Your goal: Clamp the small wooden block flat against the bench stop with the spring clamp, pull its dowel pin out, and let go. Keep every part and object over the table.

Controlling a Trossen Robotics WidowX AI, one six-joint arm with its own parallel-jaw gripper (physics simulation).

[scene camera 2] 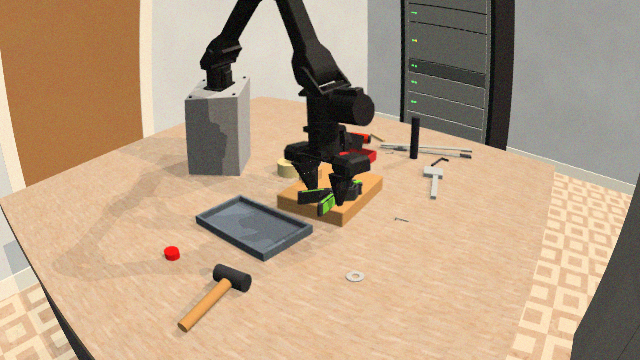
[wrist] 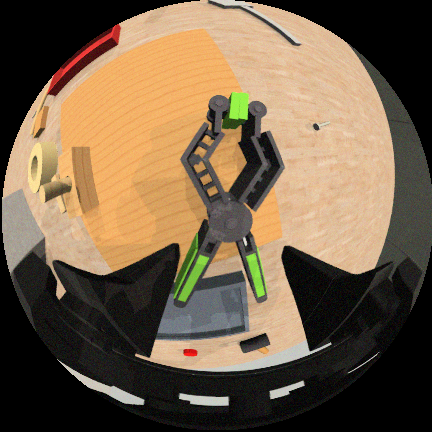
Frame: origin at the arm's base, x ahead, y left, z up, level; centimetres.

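Seen in the pictures: gripper, between the fingertips: (scene camera 2: 326, 201) (wrist: 232, 251); arm's base, origin of its link: (scene camera 2: 219, 86).
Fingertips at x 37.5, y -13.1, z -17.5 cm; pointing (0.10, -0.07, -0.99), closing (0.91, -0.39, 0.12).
Offsets run from my fingertips to a thing's top centre. "*": to the spot under its first point.
The spring clamp {dx +0.8, dy +1.5, dz +1.6 cm} (scene camera 2: 327, 204) (wrist: 230, 220), black with green grips, lies on the wooden bench board {dx -3.0, dy +9.0, dz -0.9 cm} (scene camera 2: 367, 186) (wrist: 140, 90). Its handles point toward the grey tray. My gripper (scene camera 2: 328, 196) (wrist: 232, 251) is open and empty, low over the clamp, with one finger to each side of its handles; contact cannot be told. The bench stop {dx -8.0, dy +9.0, dz +1.3 cm} (wrist: 85, 177) is a brown upright piece at the board's left edge in the wrist view. The round dowel pin {dx -8.1, dy +9.1, dz +3.8 cm} (wrist: 57, 189) sticks out beside it, and part of the small light block {* dx -8.0, dy +7.8, dz +1.3 cm} (wrist: 73, 200) shows there. In the scene view the fingers largely hide them.
The grey tray (scene camera 2: 199, 218) (wrist: 245, 320) lies beside the board. A tape roll {dx -17.9, dy +16.5, dz -1.1 cm} (scene camera 2: 286, 168) (wrist: 44, 167) and a red bin {* dx -3.0, dy +32.0, dz -2.2 cm} (scene camera 2: 371, 156) (wrist: 85, 60) stand behind. A mallet {dx -2.7, dy -34.0, dz -0.9 cm} (scene camera 2: 231, 278) (wrist: 255, 343), red cap {dx -17.9, dy -27.4, dz -2.9 cm} (scene camera 2: 171, 253), washer {dx +12.9, dy -15.3, dz -3.9 cm} (scene camera 2: 355, 276), screw {dx +13.8, dy +6.4, dz -3.3 cm} (scene camera 2: 401, 219) and black post {dx +6.1, dy +42.2, dz +7.9 cm} (scene camera 2: 414, 138) are around.
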